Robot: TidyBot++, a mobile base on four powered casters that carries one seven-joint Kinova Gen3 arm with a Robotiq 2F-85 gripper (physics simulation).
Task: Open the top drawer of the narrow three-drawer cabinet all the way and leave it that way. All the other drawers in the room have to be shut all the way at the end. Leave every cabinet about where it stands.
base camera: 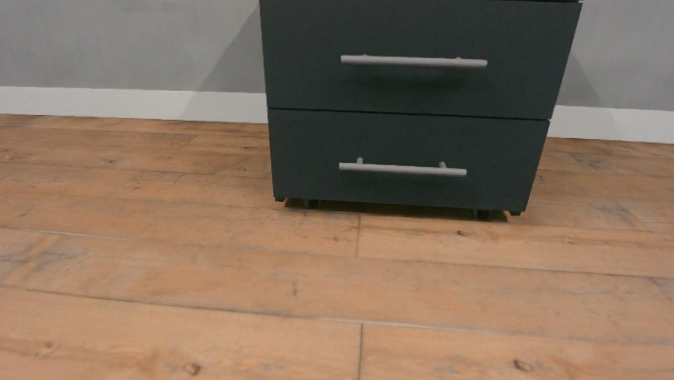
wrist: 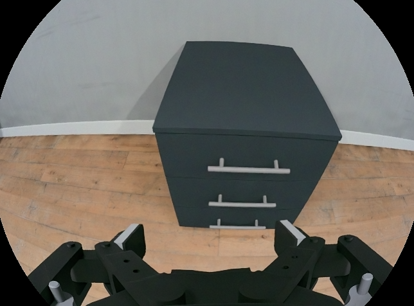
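A dark green-grey three-drawer cabinet (base camera: 300, 75) (wrist: 245, 90) stands against the wall. In the wrist view its top drawer (wrist: 185, 155), middle drawer (wrist: 187, 190) and bottom drawer (wrist: 192, 217) all look shut, fronts flush. Each has a grey bar handle: the top handle (wrist: 248, 170), the middle handle (base camera: 414, 61) (wrist: 242, 204) and the bottom handle (base camera: 402, 169) (wrist: 237, 227). The top drawer's front is mostly out of the base camera view. My gripper (wrist: 209, 238) is open and empty, apart from the cabinet, its fingers below the handles in the wrist view.
A grey wall (base camera: 125, 45) (wrist: 100, 70) with a white baseboard (base camera: 125, 104) (wrist: 100, 127) runs behind the cabinet. Wooden floor (base camera: 200, 280) (wrist: 100, 175) lies in front and at both sides. Small casters show under the cabinet in the base camera view.
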